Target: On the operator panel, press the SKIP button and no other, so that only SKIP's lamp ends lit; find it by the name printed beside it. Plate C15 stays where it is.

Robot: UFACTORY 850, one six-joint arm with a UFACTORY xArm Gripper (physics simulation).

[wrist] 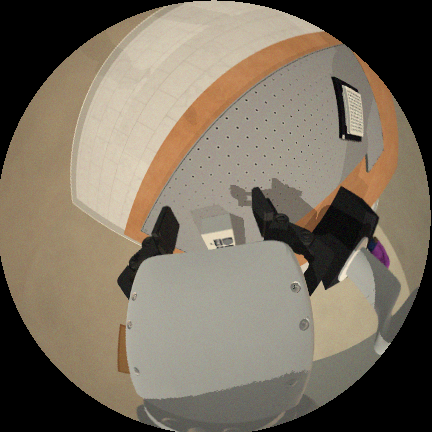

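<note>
My gripper [211,207] is open, with nothing between its black fingers, above the grey perforated board. A small box [217,223] with a grey top and a cream face stands beyond the gripper housing, between the fingers in view. Dark details show on its cream face, partly cut off by the housing; whether it is the operator panel I cannot tell. No SKIP name, button or lamp can be made out. A white plate [354,112] in a black holder lies at the upper right of the board; I cannot read a C15 mark on it.
The grey perforated board [240,135] has an orange wooden border [192,116]. A pale tiled surface [135,100] lies beyond it. A black block-shaped part [345,220] stands right of the fingers, beside a grey curved part [382,280]. A purple item [381,254] shows at the right.
</note>
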